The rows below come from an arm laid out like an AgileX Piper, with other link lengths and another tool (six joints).
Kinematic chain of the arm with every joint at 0, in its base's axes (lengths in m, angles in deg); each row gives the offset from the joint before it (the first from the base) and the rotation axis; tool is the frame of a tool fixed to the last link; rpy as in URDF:
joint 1: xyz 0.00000 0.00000 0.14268 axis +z
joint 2: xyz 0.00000 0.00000 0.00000 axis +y
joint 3: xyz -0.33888 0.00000 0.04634 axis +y
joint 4: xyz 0.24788 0.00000 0.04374 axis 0.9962 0 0.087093
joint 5: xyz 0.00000 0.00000 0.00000 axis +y
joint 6: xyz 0.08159 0.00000 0.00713 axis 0.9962 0 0.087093
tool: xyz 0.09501 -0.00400 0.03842 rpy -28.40 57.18 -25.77
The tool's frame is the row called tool.
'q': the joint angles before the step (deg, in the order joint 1, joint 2, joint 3, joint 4, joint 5, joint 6). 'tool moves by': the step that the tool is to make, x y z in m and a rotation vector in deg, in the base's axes. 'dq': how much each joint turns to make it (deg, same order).
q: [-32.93 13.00 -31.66 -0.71 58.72 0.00]
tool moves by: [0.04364 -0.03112 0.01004 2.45 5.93 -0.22]
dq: [0.00 14.97 -2.39 -1.18 -6.27 0.00]
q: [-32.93 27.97 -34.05 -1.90 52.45 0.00]
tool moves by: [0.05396 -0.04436 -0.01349 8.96 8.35 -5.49]
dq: [0.01 19.77 -4.70 -2.08 -2.88 7.48]
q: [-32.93 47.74 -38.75 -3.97 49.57 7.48]
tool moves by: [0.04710 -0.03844 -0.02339 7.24 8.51 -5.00]
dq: [0.00 17.22 -6.93 -1.63 1.19 6.02]
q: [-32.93 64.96 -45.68 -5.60 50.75 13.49]
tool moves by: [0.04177 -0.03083 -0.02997 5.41 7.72 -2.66]
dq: [0.00 14.61 -7.54 -0.55 2.59 2.75]
